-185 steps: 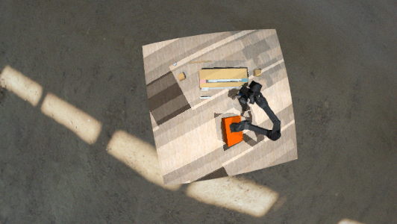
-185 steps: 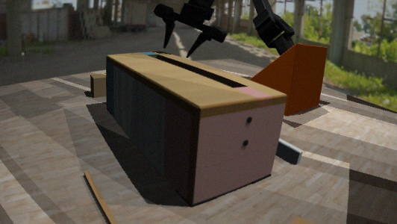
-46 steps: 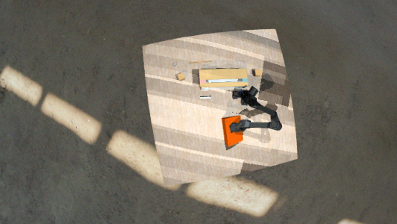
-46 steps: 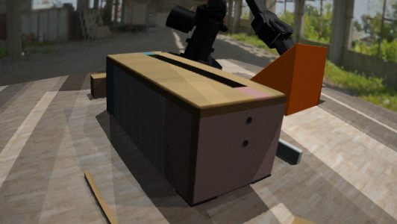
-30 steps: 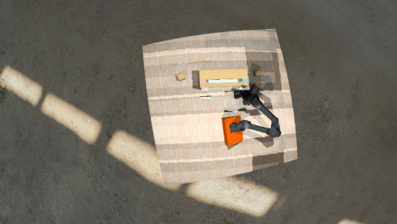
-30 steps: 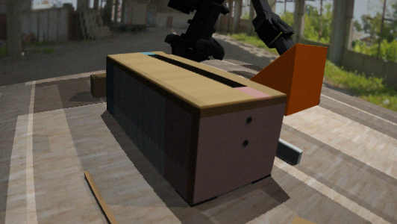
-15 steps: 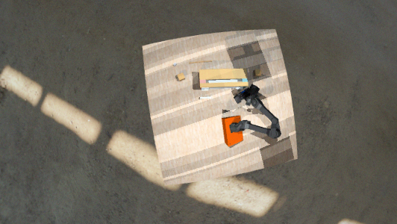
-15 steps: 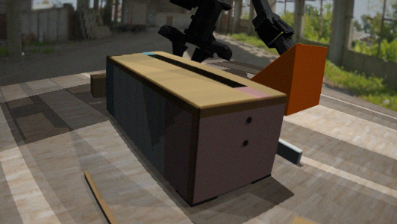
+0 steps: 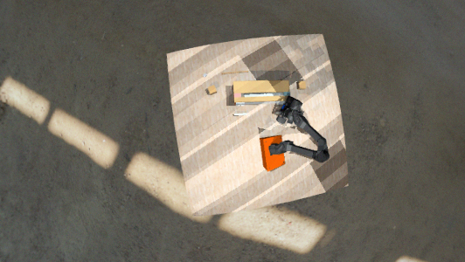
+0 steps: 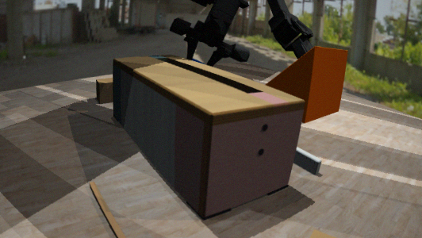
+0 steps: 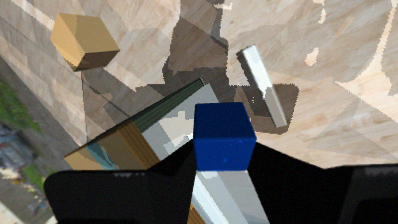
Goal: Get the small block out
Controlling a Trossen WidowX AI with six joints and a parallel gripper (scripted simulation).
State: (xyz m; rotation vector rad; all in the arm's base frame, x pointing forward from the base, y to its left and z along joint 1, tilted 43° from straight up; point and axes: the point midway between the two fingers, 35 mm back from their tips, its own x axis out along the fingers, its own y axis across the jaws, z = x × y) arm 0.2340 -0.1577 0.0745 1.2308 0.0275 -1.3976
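The blue block is 10 mm to the right of my gripper tip, 10 mm behind it and 10 mm above it. From my gripper tip the other things lie so: thin wooden strip: 350 mm ahead, 240 mm to the left, 90 mm below; then wooden-topped box: 120 mm to the left, 100 mm ahead, 30 mm below.
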